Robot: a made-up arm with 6 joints.
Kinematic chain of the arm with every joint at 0, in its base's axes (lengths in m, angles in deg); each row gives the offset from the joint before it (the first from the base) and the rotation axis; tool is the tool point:
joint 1: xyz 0 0 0.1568 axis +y
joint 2: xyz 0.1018 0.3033 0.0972 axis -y
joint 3: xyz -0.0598 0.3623 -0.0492 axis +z
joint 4: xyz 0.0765 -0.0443 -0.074 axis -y
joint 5: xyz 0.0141 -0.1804 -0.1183 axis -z
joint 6: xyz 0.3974 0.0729 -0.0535 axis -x
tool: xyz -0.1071 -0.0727 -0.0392
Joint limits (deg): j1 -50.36..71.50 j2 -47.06..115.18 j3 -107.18..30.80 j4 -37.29..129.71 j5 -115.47..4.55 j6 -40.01..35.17
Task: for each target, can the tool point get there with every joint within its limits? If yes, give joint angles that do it. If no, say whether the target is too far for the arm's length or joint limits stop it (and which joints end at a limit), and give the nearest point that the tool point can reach.
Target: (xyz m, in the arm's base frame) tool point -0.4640 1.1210 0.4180
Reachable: no: joint limits stop it (at a limit: joint 1, joint 2, joint 3, joint 6) | nearest point -0.3030 0.8456 0.4314 | short by 0.319 m
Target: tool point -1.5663 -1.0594 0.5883
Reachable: no: too far | nearest point -0.3937 0.2835 0.2653 | short by 1.812 m
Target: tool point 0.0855 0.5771 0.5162
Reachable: yes | joints -22.74 67.18 -27.21 89.66 -72.32 -8.70
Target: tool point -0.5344 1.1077 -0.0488
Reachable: no: joint limits stop it (at a limit: joint 1, joint 2, joint 3, joint 6) | nearest point -0.2931 0.8101 -0.0055 | short by 0.386 m
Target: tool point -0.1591 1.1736 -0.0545
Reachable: no: joint limits stop it (at a limit: joint 1, joint 3, joint 6) | nearest point -0.1125 0.8876 -0.0306 | short by 0.291 m
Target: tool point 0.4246 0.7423 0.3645
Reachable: yes | joints 4.66 100.13 6.56 33.81 -101.85 -0.85
